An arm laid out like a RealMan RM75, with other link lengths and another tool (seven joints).
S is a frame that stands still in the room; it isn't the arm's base.
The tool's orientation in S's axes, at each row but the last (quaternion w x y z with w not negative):
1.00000, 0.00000, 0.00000, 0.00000
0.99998, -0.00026, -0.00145, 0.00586
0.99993, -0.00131, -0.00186, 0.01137
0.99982, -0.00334, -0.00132, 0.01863
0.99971, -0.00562, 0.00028, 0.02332
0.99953, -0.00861, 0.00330, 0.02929
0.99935, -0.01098, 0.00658, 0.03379
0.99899, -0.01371, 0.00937, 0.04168
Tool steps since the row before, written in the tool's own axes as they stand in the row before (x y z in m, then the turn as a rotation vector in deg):
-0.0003, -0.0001, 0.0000, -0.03, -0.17, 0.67
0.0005, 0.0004, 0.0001, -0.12, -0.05, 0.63
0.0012, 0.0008, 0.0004, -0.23, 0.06, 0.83
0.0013, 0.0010, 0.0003, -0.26, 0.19, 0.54
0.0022, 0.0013, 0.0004, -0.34, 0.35, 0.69
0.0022, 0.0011, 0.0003, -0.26, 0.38, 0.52
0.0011, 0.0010, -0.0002, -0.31, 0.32, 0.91
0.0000, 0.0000, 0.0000, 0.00, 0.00, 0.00
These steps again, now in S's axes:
-0.0003, -0.0001, 0.0000, -0.03, -0.17, 0.67
0.0005, 0.0004, 0.0001, -0.12, -0.05, 0.63
0.0012, 0.0008, 0.0004, -0.23, 0.06, 0.83
0.0013, 0.0010, 0.0003, -0.27, 0.18, 0.54
0.0021, 0.0014, 0.0004, -0.36, 0.34, 0.69
0.0021, 0.0012, 0.0003, -0.28, 0.37, 0.52
0.0010, 0.0011, -0.0002, -0.32, 0.32, 0.91
0.0000, 0.0000, 0.0000, 0.00, 0.00, 0.00

